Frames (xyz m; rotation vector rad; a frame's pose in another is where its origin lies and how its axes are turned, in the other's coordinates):
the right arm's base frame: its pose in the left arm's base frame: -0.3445 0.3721 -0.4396 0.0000 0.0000 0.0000
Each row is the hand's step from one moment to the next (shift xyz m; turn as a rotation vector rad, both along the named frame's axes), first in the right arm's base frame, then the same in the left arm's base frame.
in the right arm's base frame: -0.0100 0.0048 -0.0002 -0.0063 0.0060 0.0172
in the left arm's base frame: -0.0100 0.0048 -0.0002 -0.0063 0.0060 0.0172
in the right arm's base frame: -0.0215 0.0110 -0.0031 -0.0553 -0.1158 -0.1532
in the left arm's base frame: -0.0215 0.0110 -0.0031 -0.0553 -0.1158 -0.1532
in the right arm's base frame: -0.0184 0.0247 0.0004 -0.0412 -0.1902 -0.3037
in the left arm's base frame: -0.0184 0.0247 0.0004 -0.0412 -0.1902 -0.3037
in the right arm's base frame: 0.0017 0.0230 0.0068 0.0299 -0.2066 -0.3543
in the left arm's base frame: 0.0017 0.0230 0.0068 0.0299 -0.2066 -0.3543
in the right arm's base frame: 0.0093 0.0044 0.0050 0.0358 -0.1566 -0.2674
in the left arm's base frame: 0.0093 0.0044 0.0050 0.0358 -0.1566 -0.2674
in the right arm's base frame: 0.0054 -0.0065 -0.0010 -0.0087 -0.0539 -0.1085
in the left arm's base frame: 0.0054 -0.0065 -0.0010 -0.0087 -0.0539 -0.1085
